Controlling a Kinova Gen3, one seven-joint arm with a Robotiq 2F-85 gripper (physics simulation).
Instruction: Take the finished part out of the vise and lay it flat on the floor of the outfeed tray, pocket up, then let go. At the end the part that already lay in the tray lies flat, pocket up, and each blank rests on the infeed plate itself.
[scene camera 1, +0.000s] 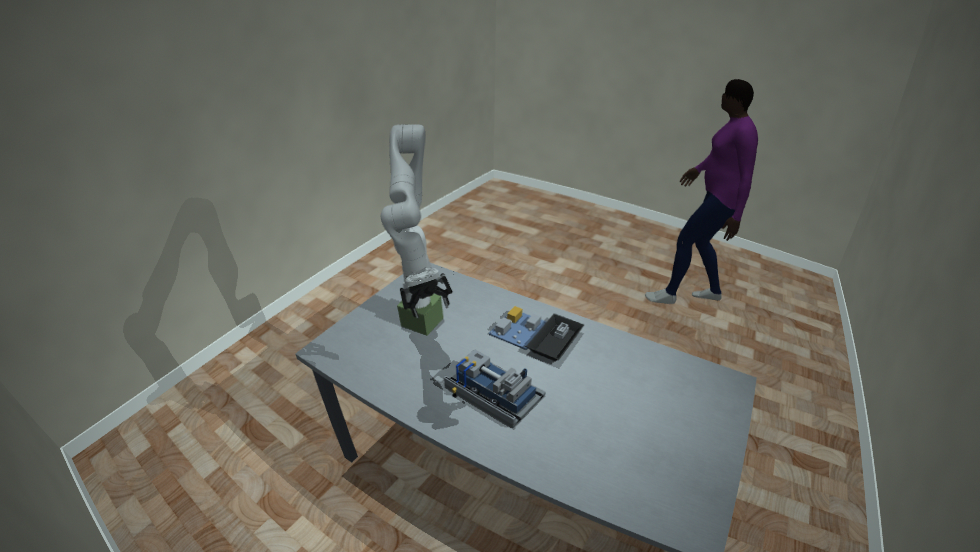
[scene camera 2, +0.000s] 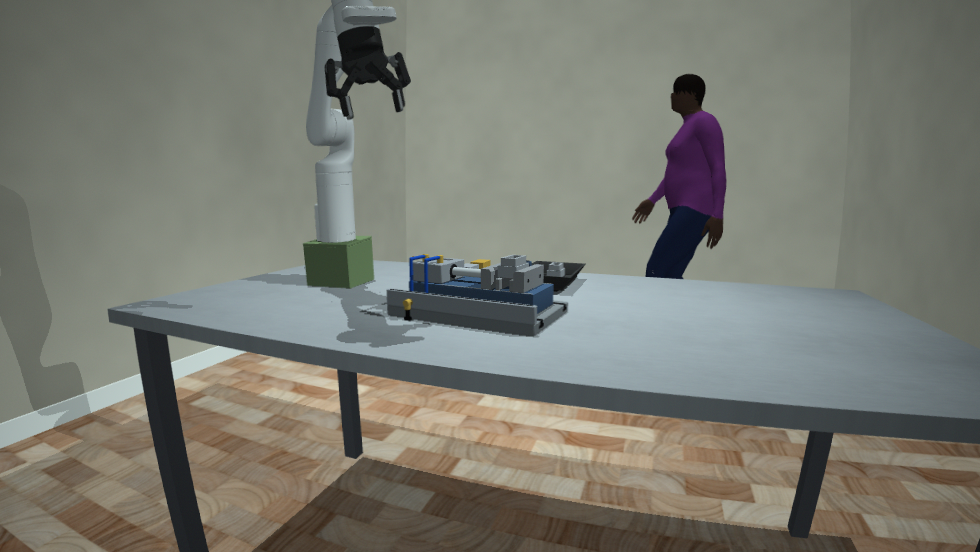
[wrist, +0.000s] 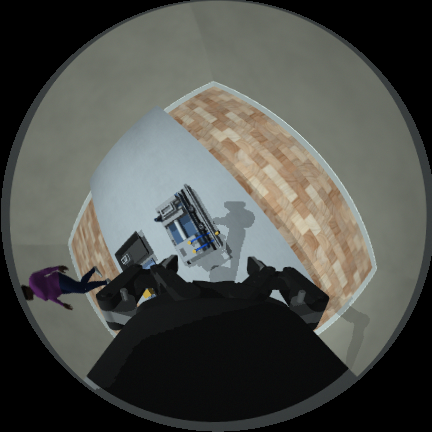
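The finished part is a small grey block with its pocket up, between the jaws of the vise. My gripper is open and empty, high above the table and well away from the vise; in the wrist view its fingers stand wide apart. The black outfeed tray holds another grey part, which looks flat, pocket up. Grey blanks stand on the blue infeed plate; their exact seating is too small to tell.
A yellow block stands at the infeed plate. Blue hoses and a grey rail are along the vise unit. The green base block carries the arm. A person stands beyond the table.
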